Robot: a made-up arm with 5 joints.
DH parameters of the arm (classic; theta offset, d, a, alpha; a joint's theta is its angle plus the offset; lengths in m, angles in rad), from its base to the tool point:
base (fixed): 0.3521 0 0.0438 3.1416
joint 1: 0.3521 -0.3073 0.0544 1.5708
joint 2: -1.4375 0 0.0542 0
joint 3: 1.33 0 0.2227 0
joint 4: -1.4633 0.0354 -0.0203 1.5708
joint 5: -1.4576 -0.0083 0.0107 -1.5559
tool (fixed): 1.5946 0.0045 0 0
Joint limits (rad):
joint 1: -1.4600..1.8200
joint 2: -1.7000..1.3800
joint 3: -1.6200..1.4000
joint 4: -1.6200..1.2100
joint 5: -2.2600..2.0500
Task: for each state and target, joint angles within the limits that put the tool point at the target. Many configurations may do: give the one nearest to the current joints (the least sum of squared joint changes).
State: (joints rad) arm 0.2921 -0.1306 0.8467 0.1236 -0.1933
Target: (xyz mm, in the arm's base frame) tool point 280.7 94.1 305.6
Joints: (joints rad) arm -0.2221 -0.5498 0.8038 0.2880 -0.2173
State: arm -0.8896 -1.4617 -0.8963 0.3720 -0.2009
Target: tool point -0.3 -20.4 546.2
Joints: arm -1.1677 -1.2363 -0.5641 0.4468 -0.2560
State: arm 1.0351 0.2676 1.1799 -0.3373 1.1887
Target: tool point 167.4 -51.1 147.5
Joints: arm 0.7433 -0.1372 1.4000 0.0423 1.1729
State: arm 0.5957 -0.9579 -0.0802 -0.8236 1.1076
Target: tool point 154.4 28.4 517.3
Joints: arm 0.2034 -1.6687 0.6742 -0.7219 1.1032
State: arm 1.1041 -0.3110 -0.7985 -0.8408 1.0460
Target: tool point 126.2 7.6 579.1
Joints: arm 0.5225 -0.7644 -0.4684 -0.7954 1.1083
